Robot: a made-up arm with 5 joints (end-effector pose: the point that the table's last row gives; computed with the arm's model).
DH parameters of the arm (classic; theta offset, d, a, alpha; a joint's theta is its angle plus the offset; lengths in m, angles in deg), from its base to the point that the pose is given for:
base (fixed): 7.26 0 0.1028 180
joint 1: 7.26 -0.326 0.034 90
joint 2: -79.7 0 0.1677 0
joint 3: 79.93 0 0.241 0
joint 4: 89.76 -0.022 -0.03 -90
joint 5: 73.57 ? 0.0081 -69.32
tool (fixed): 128.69 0.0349 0 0
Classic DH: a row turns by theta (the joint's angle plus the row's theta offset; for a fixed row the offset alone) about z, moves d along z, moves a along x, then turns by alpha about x.
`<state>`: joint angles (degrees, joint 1 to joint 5).
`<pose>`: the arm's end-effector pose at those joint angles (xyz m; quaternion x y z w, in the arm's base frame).
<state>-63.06 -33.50 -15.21 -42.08 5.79</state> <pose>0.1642 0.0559 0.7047 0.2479 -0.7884 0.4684 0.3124</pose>
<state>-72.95 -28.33 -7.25 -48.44 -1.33</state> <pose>0.1766 0.1209 0.6757 0.3560 -0.7089 0.5448 0.2720</pose>
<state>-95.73 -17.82 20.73 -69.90 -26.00</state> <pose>0.1292 0.2424 0.5395 0.6006 -0.4085 0.6750 0.1292</pose>
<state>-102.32 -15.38 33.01 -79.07 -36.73</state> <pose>0.1042 0.2511 0.4792 0.6661 -0.2781 0.6876 0.0781</pose>
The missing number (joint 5, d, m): -0.0573
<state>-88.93 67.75 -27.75 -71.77 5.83</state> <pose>0.1452 0.4006 0.2803 0.2701 -0.3594 0.8054 0.3862</pose>
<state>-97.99 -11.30 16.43 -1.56 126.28</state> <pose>0.0465 0.3259 0.4948 -0.6531 -0.4702 0.5915 0.0500</pose>
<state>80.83 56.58 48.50 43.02 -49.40</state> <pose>0.0644 -0.0999 0.1051 0.6770 0.3331 -0.6383 0.1526</pose>
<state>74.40 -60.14 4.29 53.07 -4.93</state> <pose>0.0847 -0.0791 0.6926 -0.0658 -0.2629 -0.3224 0.9070</pose>
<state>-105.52 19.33 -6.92 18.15 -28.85</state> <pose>0.0400 0.4263 0.4368 0.2460 0.2574 0.8239 0.4409</pose>
